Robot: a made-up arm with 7 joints. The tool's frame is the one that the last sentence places.
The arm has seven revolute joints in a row. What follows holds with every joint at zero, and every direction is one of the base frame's. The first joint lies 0.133 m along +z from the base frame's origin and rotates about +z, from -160 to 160 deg. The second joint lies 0.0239 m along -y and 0.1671 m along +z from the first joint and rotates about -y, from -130 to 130 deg. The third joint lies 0.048 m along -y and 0.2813 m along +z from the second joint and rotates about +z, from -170 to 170 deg. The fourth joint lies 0.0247 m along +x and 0.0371 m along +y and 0.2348 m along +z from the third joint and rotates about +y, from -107 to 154 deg. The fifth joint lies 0.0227 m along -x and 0.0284 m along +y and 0.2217 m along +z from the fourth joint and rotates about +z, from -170 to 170 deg. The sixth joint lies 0.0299 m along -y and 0.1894 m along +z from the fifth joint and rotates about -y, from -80 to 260 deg. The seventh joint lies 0.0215 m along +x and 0.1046 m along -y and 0.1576 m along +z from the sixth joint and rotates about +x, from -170 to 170 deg. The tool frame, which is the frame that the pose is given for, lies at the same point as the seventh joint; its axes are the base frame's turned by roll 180, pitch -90 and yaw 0 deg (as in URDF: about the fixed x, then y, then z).
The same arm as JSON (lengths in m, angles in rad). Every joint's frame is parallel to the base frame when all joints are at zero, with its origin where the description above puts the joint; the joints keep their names.
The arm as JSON. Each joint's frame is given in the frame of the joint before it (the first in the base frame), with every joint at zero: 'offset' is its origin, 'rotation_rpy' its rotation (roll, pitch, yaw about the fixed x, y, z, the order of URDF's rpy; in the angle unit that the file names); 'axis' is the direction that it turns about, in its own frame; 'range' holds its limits. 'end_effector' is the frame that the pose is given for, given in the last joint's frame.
{"length_unit": "m", "angle_unit": "rad", "chain": [
  {"id": "joint 1", "offset": [0.0, 0.0, 0.133], "rotation_rpy": [0.0, 0.0, 0.0], "axis": "+z", "range": [-2.7925, 2.7925]},
  {"id": "joint 2", "offset": [0.0, -0.0239, 0.1671], "rotation_rpy": [0.0, 0.0, 0.0], "axis": "-y", "range": [-2.2689, 2.2689]},
  {"id": "joint 3", "offset": [0.0, -0.048, 0.2813], "rotation_rpy": [0.0, 0.0, 0.0], "axis": "+z", "range": [-2.9671, 2.9671]},
  {"id": "joint 4", "offset": [0.0247, 0.0371, 0.2348], "rotation_rpy": [0.0, 0.0, 0.0], "axis": "+y", "range": [-1.8675, 2.6878]},
  {"id": "joint 5", "offset": [-0.0227, 0.0284, 0.2217], "rotation_rpy": [0.0, 0.0, 0.0], "axis": "+z", "range": [-2.9671, 2.9671]},
  {"id": "joint 6", "offset": [0.0, -0.0299, 0.1894], "rotation_rpy": [0.0, 0.0, 0.0], "axis": "-y", "range": [-1.3963, 4.5379]},
  {"id": "joint 7", "offset": [0.0215, -0.1046, 0.1576], "rotation_rpy": [0.0, 0.0, 0.0], "axis": "+x", "range": [-2.9671, 2.9671]}
], "end_effector": {"offset": [0.0, 0.0, 0.0], "rotation_rpy": [3.1416, -1.5708, 0.0]}}

